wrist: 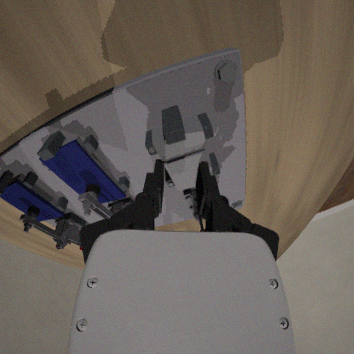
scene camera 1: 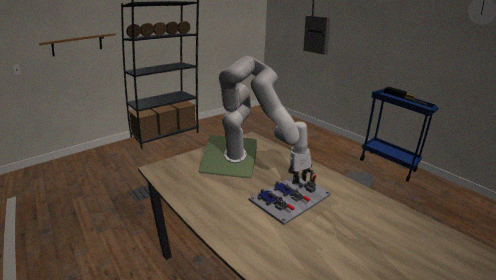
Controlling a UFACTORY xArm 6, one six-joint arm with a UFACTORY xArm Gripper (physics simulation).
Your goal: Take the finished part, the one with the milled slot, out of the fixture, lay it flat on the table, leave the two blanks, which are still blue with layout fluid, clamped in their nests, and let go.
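Pixels of known places: gripper, between the fingertips: (wrist: 180, 172) (scene camera 1: 300, 181); arm's base, origin of its link: (scene camera 1: 235, 154).
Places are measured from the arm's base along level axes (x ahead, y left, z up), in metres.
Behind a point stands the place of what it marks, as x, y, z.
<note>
The finished part (wrist: 184, 173) {0.384, 0.159, -0.018}, a pale grey block with a dark slot line across it, sits in its nest at the right end of the fixture plate (scene camera 1: 302, 205) {0.517, 0.049, -0.045} (wrist: 229, 187) {0.462, 0.215, -0.045}. My gripper (scene camera 1: 301, 181) {0.382, 0.156, -0.019} (wrist: 180, 172) {0.382, 0.156, -0.019} is shut on it, one finger on each side; in the scene view the fingers mostly hide the part. The clamp of this nest stands open, its red handle (scene camera 1: 314, 178) {0.460, 0.168, 0.034} upright. Two blue blanks, a nearer one (scene camera 1: 283, 188) {0.375, 0.048, -0.029} (wrist: 82, 170) {0.362, 0.060, -0.029} and a farther one (scene camera 1: 267, 196) {0.392, -0.064, -0.024} (wrist: 29, 200) {0.385, -0.043, -0.024}, lie in their nests with clamp tips pressing on them.
Red clamp handles (scene camera 1: 306, 198) {0.519, 0.065, -0.009} (scene camera 1: 290, 207) {0.533, -0.046, -0.005} of the blanks' nests point toward the plate's front edge. A bolt head (wrist: 225, 71) {0.306, 0.205, -0.038} stands at a plate corner. The plate lies on the wooden table (scene camera 1: 220, 200) {0.269, -0.244, -0.060}. A green mat (scene camera 1: 212, 162) {-0.024, -0.134, -0.027} lies under the arm's base.
</note>
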